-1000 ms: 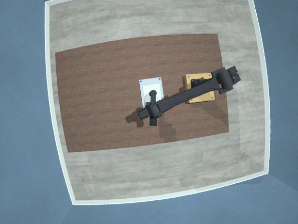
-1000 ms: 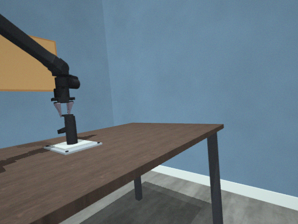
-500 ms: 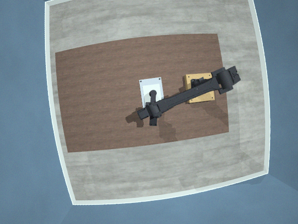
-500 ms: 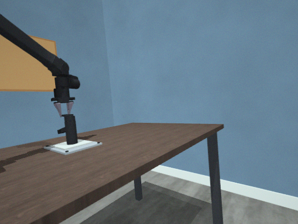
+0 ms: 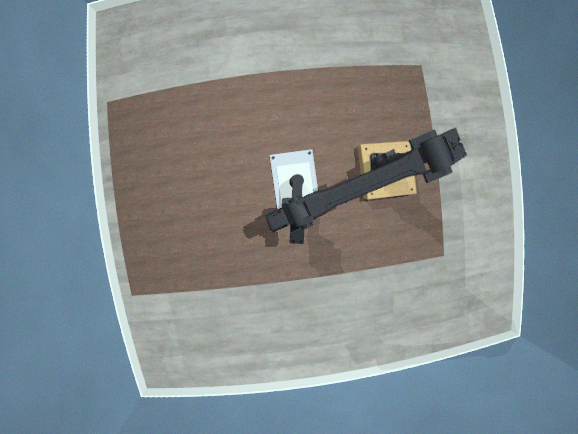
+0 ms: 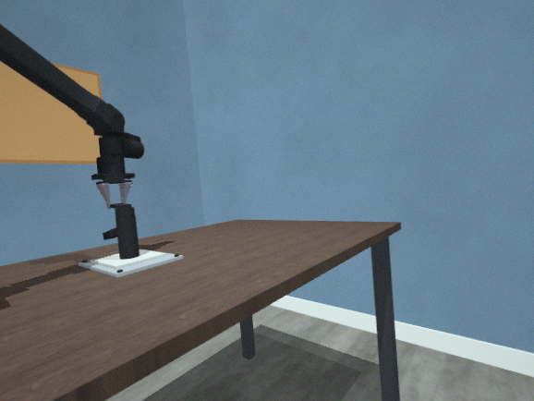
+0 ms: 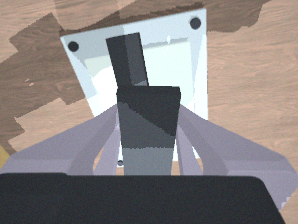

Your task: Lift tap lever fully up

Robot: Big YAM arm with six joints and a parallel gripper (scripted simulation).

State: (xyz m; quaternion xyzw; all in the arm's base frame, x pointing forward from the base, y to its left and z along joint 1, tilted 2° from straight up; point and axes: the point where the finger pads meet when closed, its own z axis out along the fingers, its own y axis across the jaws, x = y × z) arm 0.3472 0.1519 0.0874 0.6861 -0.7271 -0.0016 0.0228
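My hand is 4 cm to the left of the lever. From my hand the other things lie so: dark tap 7 cm to the right, 6 cm below.
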